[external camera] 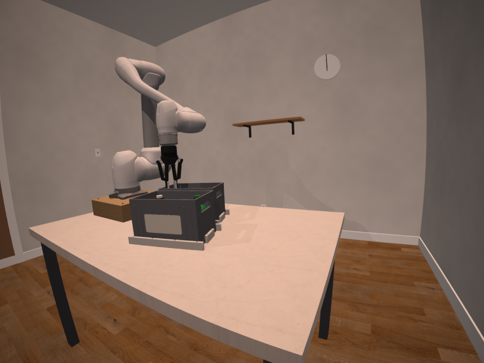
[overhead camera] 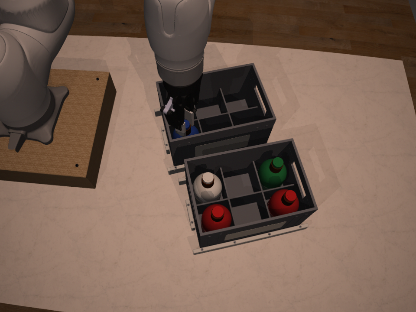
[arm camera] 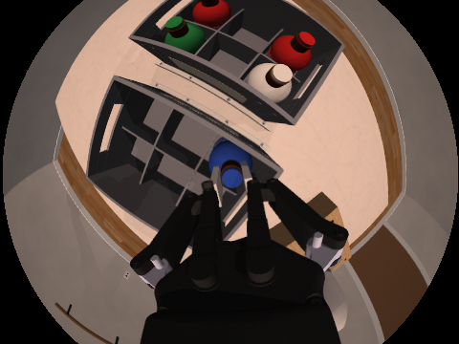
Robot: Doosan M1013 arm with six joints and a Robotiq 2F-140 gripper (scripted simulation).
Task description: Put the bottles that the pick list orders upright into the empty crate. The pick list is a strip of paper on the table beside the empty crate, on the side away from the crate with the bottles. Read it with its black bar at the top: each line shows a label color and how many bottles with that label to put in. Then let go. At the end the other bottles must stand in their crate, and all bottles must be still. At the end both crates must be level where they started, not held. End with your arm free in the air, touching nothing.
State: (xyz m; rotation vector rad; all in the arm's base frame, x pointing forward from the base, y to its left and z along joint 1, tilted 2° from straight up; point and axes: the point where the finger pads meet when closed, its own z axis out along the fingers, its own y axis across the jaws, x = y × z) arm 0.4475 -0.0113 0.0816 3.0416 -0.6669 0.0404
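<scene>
The white bottle lies 80 mm ahead of my hand, 130 mm to the right of it and 90 mm below it. Round my hand: blue bottle: 80 mm below; green bottle: 240 mm ahead, 70 mm to the right, 90 mm below; pick list: 210 mm to the left, 170 mm below.
</scene>
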